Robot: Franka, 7 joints.
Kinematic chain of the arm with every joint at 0, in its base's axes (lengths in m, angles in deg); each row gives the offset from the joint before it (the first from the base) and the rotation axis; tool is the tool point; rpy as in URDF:
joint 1: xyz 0 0 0.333 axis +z
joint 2: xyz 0 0 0 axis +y
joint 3: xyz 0 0 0.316 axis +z
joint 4: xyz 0.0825 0 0 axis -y
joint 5: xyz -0.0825 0 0.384 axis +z
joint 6: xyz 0 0 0 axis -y
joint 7: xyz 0.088 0 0 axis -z
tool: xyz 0 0 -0.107 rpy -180 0 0
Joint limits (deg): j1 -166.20..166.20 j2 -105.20..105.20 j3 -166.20..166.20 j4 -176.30..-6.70 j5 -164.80..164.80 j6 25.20..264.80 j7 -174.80..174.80
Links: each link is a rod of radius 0.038 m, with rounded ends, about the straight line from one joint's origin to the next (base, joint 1, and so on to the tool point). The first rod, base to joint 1, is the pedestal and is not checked.
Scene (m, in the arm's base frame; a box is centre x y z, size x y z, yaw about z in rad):
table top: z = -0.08
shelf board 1: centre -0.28 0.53 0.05 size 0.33 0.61 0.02 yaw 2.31
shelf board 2: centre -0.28 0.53 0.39 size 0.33 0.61 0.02 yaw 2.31
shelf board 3: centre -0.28 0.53 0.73 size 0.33 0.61 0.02 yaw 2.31
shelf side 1: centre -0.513 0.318 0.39 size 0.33 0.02 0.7 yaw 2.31
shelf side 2: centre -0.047 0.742 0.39 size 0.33 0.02 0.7 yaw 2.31
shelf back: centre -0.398 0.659 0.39 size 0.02 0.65 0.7 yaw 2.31
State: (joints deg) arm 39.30 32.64 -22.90 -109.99 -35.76 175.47 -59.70
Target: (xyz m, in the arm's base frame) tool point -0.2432 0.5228 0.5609
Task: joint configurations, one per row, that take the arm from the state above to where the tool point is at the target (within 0.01 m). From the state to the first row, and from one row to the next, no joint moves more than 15 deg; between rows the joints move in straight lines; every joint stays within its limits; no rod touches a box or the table.
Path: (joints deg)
1: 46.02 19.85 -18.36 -118.18 -38.47 179.62 -59.70
2: 52.74 7.07 -13.83 -126.38 -41.18 183.77 -59.70
3: 59.45 -5.72 -9.29 -134.57 -43.89 187.93 -59.70
4: 66.17 -18.50 -4.75 -142.76 -46.60 192.08 -59.70
5: 72.89 -31.29 -0.21 -150.96 -49.31 196.23 -59.70
6: 79.61 -44.07 4.32 -159.15 -52.02 200.38 -59.70
7: 81.39 -29.76 10.48 -145.81 -49.45 196.02 -59.70
8: 83.18 -15.45 16.63 -132.48 -46.87 191.66 -59.70
9: 84.97 -1.14 22.79 -119.14 -44.29 187.30 -59.70

